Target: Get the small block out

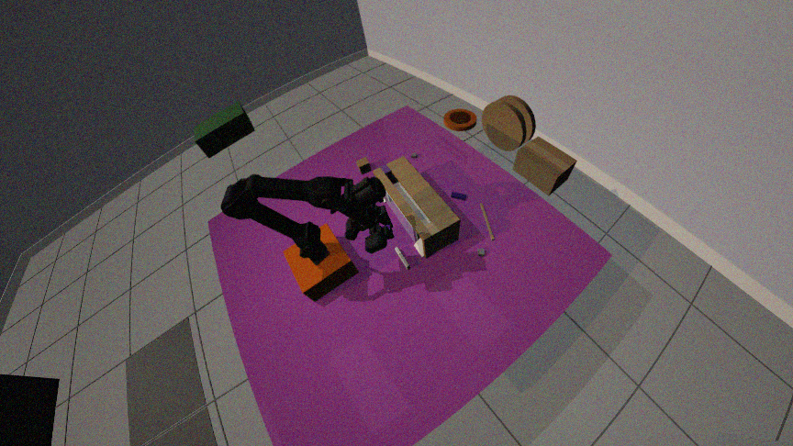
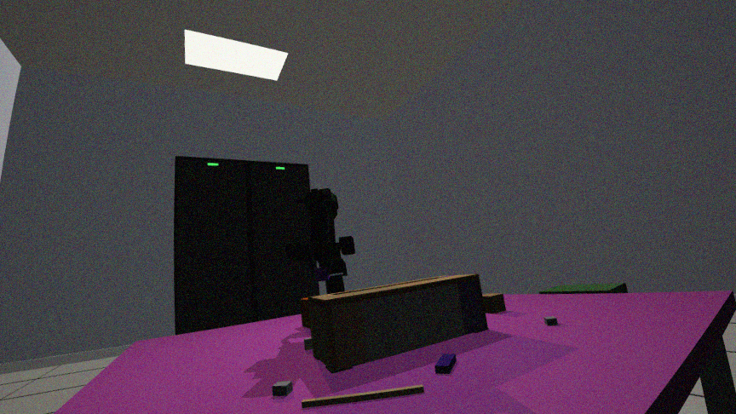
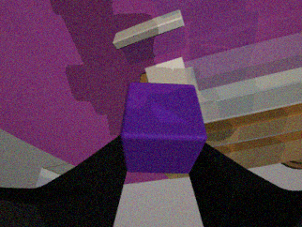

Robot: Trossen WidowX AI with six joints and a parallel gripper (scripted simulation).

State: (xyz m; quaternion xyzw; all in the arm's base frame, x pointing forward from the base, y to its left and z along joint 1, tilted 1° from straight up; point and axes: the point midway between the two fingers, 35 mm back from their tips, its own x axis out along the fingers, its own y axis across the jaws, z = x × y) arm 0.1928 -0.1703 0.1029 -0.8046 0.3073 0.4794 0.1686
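Now: the purple block 10 mm to the left of my gripper tip and 10 mm behind it. Round my gripper tip: box 150 mm ahead, 110 mm below, 100 mm to the left; then wooden stick 320 mm ahead, 170 mm below, 160 mm to the right.
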